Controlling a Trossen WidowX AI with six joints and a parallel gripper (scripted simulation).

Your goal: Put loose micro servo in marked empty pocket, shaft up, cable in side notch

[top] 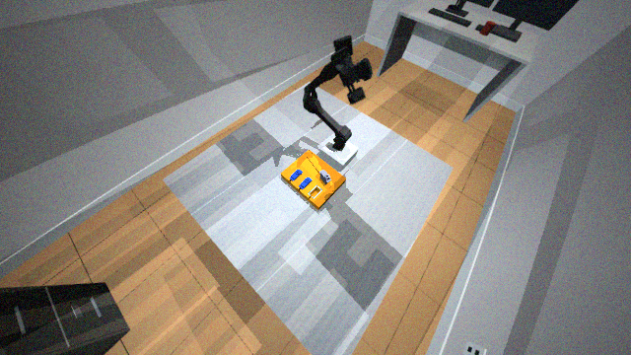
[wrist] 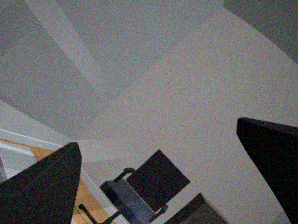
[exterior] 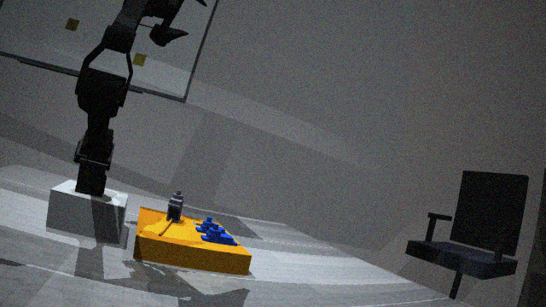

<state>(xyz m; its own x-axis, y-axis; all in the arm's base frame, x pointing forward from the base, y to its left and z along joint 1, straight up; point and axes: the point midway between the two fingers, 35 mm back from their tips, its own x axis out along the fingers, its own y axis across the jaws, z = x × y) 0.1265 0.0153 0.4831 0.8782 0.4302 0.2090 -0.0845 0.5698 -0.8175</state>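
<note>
Now: the orange deck 5 cm ahead of my gripper tip, 6 cm to the right of it and 55 cm below it.
</note>
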